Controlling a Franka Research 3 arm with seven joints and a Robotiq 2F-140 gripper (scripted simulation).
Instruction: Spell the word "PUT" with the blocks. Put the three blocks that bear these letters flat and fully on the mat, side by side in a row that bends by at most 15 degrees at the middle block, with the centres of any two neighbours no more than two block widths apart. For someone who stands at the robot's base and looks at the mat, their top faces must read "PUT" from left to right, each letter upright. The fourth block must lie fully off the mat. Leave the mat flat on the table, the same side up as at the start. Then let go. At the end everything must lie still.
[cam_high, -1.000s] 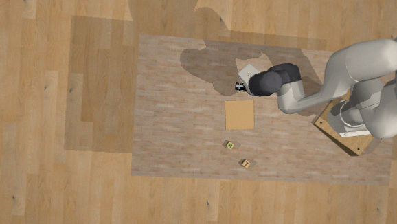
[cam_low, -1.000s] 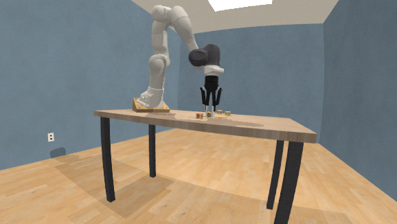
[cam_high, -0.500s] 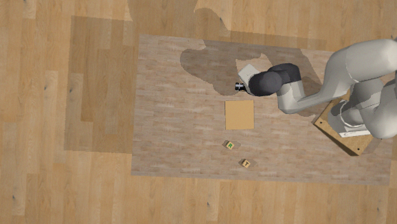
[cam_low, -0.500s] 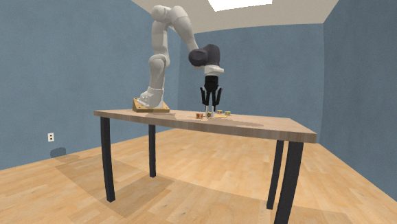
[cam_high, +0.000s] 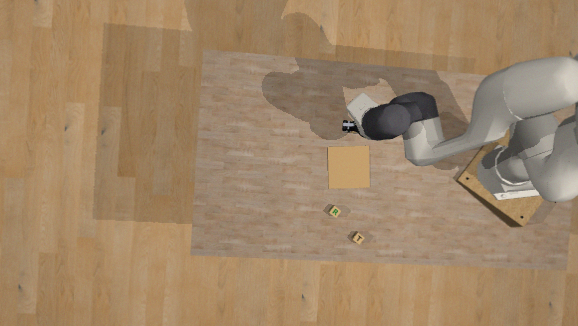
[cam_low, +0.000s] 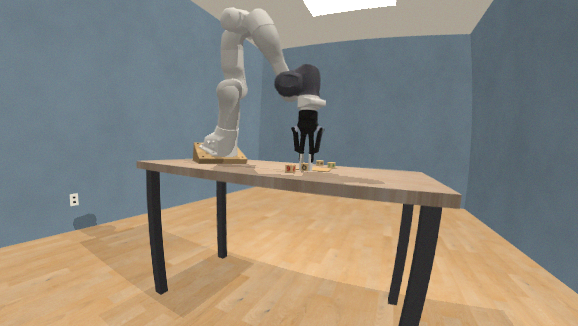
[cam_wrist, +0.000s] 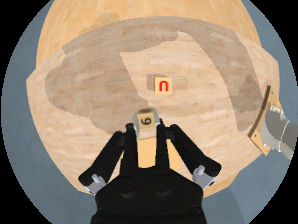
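Now: the block marked 6 2 cm below my hand. Round my hand: green P block: 4 cm ahead, 27 cm to the left, 2 cm below; then red U block: 4 cm behind, 6 cm to the right, 2 cm below; then tan mat: 13 cm to the left, 4 cm below.
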